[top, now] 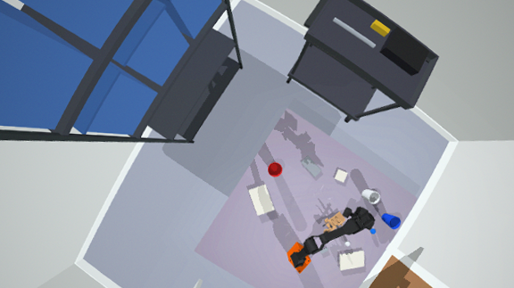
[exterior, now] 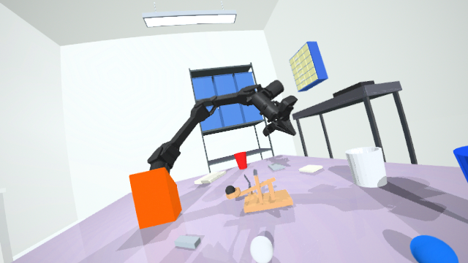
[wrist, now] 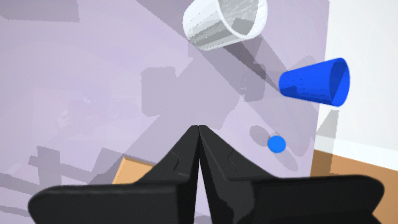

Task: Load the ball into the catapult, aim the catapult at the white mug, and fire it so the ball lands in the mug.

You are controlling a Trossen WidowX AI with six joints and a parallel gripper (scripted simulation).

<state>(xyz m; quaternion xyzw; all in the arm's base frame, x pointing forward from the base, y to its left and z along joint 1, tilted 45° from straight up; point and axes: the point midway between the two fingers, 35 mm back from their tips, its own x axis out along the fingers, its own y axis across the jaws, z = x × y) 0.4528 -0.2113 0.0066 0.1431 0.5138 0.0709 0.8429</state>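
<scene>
My gripper tip is 25 cm past the dark ball, 5 cm to the right of it and 13 cm above it. The rest, counted from my gripper tip: white ball 26 cm behind, 16 cm to the right, 17 cm below; white mug 14 cm ahead, 11 cm to the right, 16 cm below; wooden catapult 18 cm behind, 5 cm to the left, 14 cm below.
</scene>
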